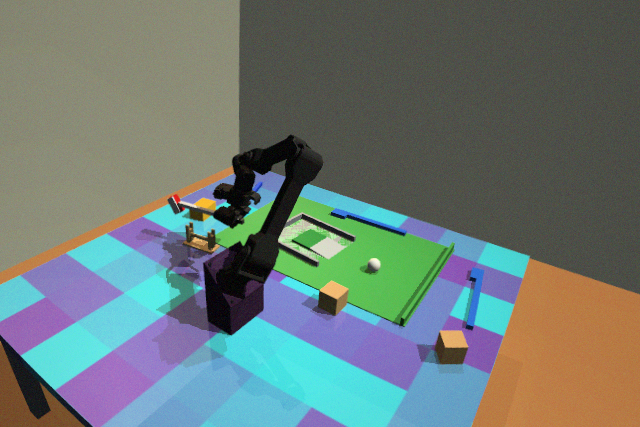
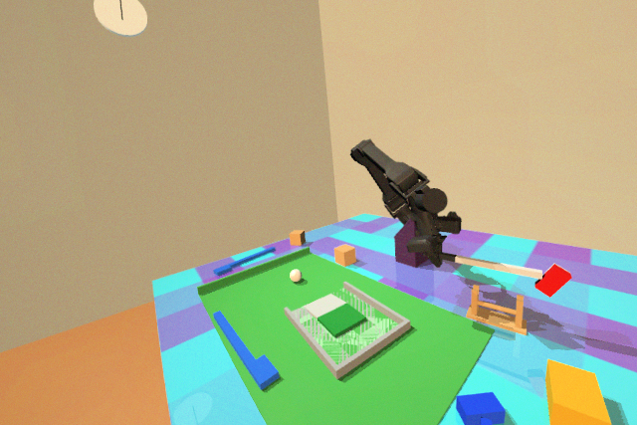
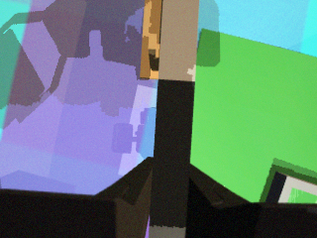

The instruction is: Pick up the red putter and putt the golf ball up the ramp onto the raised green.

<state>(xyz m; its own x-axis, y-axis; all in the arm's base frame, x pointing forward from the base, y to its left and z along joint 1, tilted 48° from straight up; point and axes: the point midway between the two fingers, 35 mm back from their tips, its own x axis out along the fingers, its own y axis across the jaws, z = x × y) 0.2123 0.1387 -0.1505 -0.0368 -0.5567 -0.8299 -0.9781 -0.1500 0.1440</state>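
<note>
The red putter is 110 mm to the left of my gripper tip, 30 mm behind it and 30 mm above it. The rest, counted from my gripper tip: yellow block (280 mm to the left, 120 mm ahead, 90 mm below); then blue putter (330 mm ahead, 240 mm to the left, 100 mm below); then small wooden fence (130 mm to the left, 80 mm below, 30 mm behind).
</note>
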